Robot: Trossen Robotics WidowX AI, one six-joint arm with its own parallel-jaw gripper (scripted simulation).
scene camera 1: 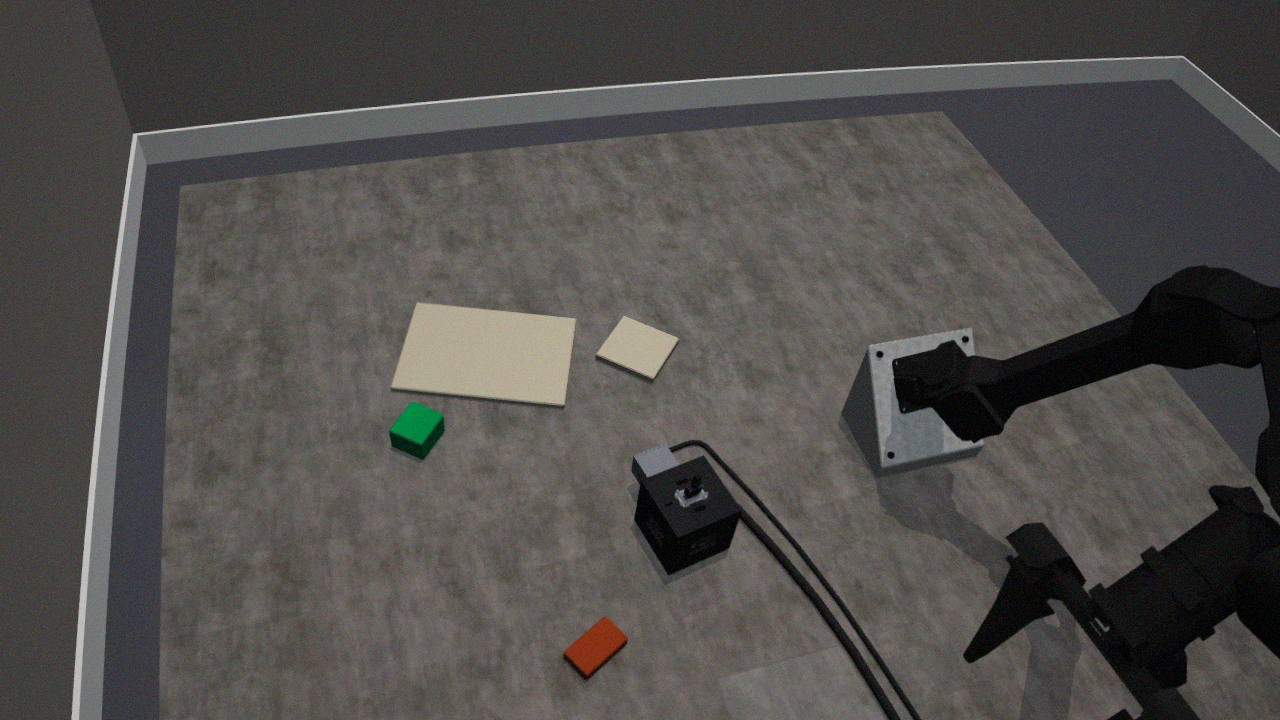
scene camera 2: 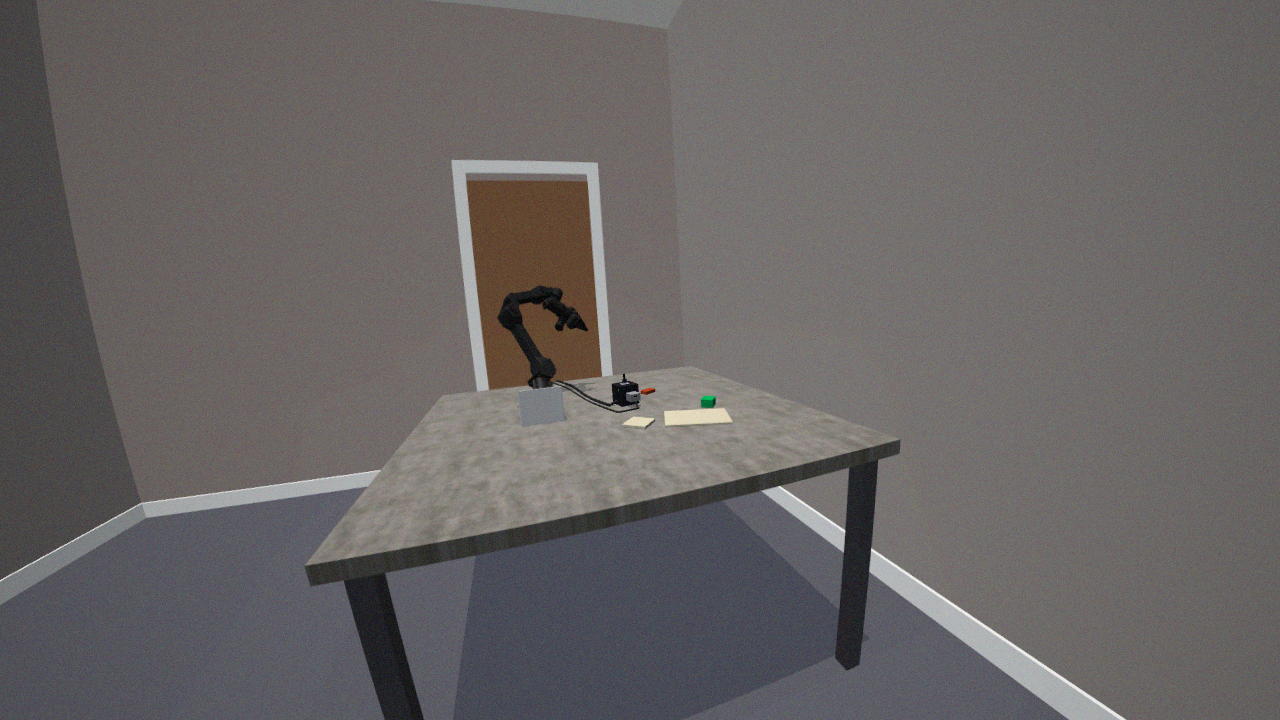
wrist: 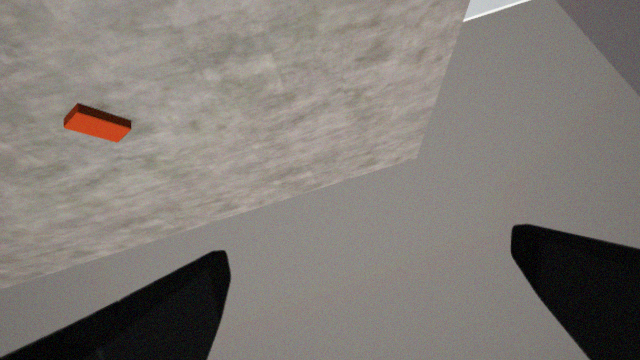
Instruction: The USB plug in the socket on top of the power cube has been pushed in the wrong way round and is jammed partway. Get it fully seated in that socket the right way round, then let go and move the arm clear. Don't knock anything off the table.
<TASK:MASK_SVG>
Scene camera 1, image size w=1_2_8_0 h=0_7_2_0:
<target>my gripper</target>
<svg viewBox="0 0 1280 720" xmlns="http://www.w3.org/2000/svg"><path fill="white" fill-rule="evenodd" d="M1124 708L1107 720L1134 720ZM1005 537L1019 556L1014 559L1010 554L1006 558L1010 569L988 616L963 654L968 663L990 653L1034 620L1056 613L1047 600L1061 600L1143 708L1142 715L1135 720L1200 720L1176 690L1186 683L1187 655L1184 649L1195 639L1200 638L1204 641L1216 633L1213 627L1228 615L1208 583L1175 547L1168 545L1158 552L1152 545L1140 554L1143 563L1108 588L1105 589L1099 583L1087 593L1083 589L1086 578L1045 524L1024 524ZM1095 618L1097 617L1104 627L1109 626L1110 630L1104 632L1103 628L1100 627Z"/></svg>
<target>beige card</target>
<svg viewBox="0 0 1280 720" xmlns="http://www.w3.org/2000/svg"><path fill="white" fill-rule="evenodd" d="M416 303L398 359L391 391L562 409L565 407L576 326L575 318L432 303Z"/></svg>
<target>green block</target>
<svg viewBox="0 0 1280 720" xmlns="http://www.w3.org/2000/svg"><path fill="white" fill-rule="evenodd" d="M412 402L389 429L391 445L423 460L444 433L443 415Z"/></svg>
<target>beige tile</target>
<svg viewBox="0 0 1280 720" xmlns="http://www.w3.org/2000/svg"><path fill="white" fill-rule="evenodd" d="M623 316L600 347L595 358L653 383L676 348L679 338Z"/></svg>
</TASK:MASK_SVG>
